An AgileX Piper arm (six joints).
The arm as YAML. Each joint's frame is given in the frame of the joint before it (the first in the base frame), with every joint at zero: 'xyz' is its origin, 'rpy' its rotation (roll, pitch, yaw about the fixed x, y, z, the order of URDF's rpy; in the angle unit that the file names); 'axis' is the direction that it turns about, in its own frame. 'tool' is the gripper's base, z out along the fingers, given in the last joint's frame.
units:
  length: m
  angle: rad
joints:
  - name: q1
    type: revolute
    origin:
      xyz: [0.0, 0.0, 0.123]
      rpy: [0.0, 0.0, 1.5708]
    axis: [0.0, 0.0, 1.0]
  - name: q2
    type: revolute
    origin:
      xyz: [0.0, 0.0, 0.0]
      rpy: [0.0, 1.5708, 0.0]
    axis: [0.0, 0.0, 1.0]
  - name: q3
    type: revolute
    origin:
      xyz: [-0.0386, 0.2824, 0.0]
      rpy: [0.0, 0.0, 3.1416]
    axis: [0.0, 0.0, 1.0]
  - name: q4
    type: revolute
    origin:
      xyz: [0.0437, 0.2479, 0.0]
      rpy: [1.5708, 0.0, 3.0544]
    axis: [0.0, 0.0, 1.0]
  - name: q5
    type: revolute
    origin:
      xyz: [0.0, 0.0, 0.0]
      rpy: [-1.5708, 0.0, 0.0]
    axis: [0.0, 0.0, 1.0]
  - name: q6
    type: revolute
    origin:
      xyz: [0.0, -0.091, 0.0]
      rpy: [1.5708, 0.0, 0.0]
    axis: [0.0, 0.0, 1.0]
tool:
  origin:
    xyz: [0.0, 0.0, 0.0]
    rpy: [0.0, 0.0, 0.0]
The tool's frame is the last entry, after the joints.
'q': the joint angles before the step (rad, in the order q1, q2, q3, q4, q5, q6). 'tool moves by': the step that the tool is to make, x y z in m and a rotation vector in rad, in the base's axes. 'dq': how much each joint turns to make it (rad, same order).
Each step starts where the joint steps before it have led.
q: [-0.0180, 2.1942, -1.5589, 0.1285, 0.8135, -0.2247]
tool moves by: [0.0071, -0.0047, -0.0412, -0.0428, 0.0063, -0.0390]
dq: [0.0000, 0.0968, -0.0018, -0.0630, -0.0946, 0.0683]
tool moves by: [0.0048, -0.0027, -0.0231, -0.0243, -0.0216, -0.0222]
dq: [-0.0001, 0.0561, -0.0033, -0.0406, -0.0762, 0.0457]
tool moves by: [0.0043, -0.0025, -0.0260, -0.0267, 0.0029, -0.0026]
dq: [0.0000, 0.0702, -0.0223, -0.0457, -0.0455, 0.0336]
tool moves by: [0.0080, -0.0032, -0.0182, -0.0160, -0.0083, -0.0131]
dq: [-0.0031, 0.0639, -0.0491, -0.0334, -0.0228, 0.0343]
